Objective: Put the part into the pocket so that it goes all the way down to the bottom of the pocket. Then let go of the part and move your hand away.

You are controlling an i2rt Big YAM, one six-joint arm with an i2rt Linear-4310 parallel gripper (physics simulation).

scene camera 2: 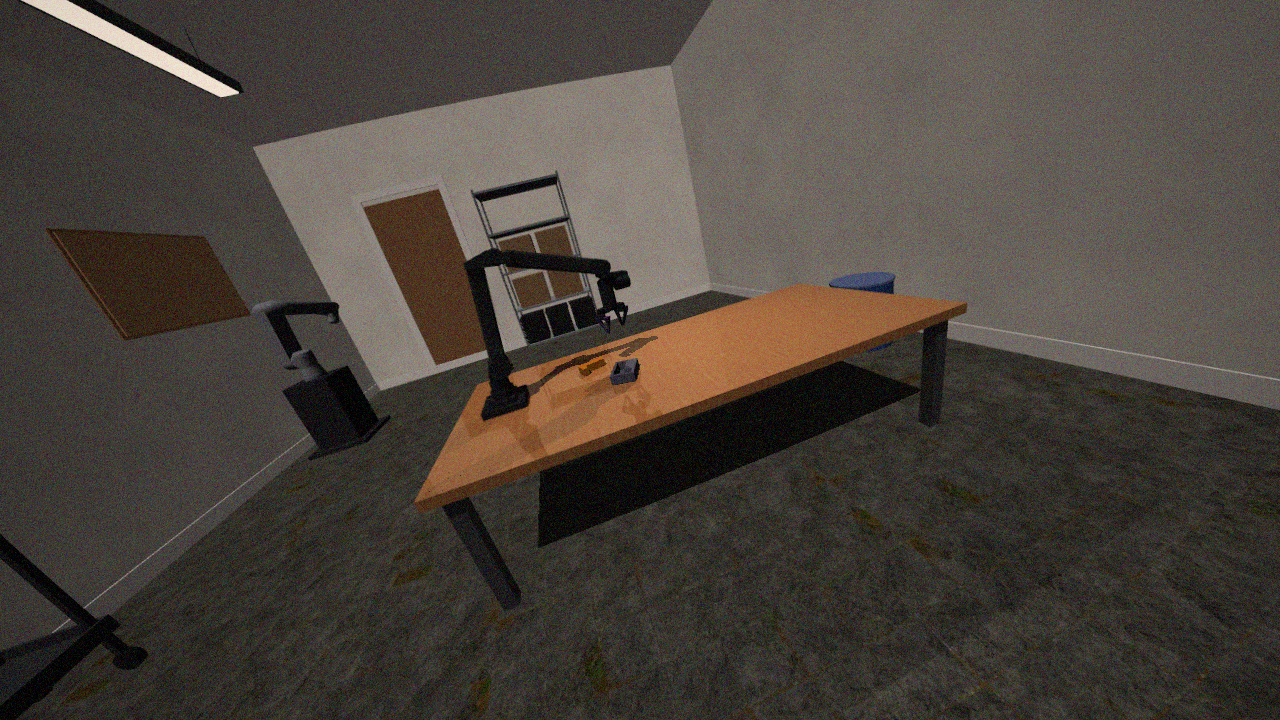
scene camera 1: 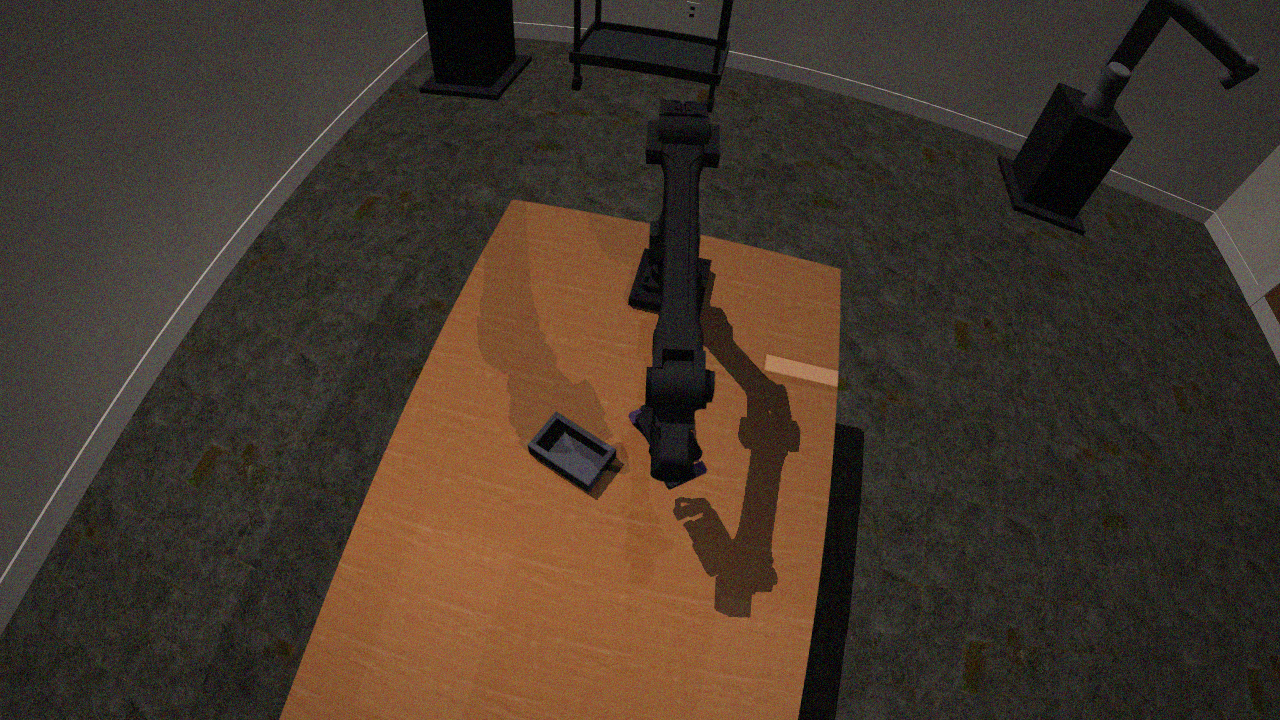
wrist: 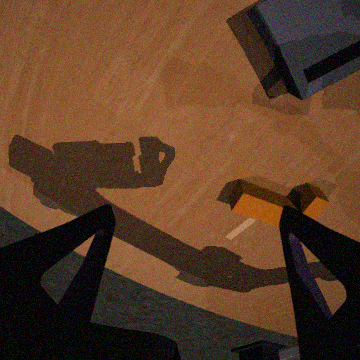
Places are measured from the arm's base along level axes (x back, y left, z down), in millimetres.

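Pixels of known places: gripper, fingertip midpoint: (scene camera 2: 616,329) (wrist: 194,214); arm's base, link origin: (scene camera 2: 506,398).
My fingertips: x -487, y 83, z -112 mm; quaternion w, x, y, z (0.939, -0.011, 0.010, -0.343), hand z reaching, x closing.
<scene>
Ahead of a thing's pixels: the offset from my fingertips to its top centre. Level surfaces: height alone.
The part @(dx +134, dy +4, dz +110 mm) (scene camera 2: 590,366) (wrist: 257,207) is an orange L-shaped block lying flat on the table, outside the pocket. In scene camera 1 the arm hides it. The pocket is a dark grey rectangular open box @(dx +28, dy -170, dz +104 mm) (scene camera 1: 562,471) (scene camera 2: 623,379) (wrist: 295,75), standing turned at an angle beside the part; the wrist view cuts it off at the top right. My gripper (scene camera 1: 669,445) (scene camera 2: 614,325) (wrist: 194,214) is open and empty, well above the table. In the wrist view the part lies by the right fingertip, partly hidden behind it, with the pocket farther up and right.
The wooden table @(dz +140 mm) (scene camera 1: 465,582) (scene camera 2: 787,331) carries the arm's black base (scene camera 1: 646,282) (scene camera 2: 505,402). Arm shadows fall across the table, and a pale strip (scene camera 1: 801,369) shows near its right edge in scene camera 1. A second arm on a pedestal (scene camera 1: 1069,156) (scene camera 2: 331,407) stands off the table.
</scene>
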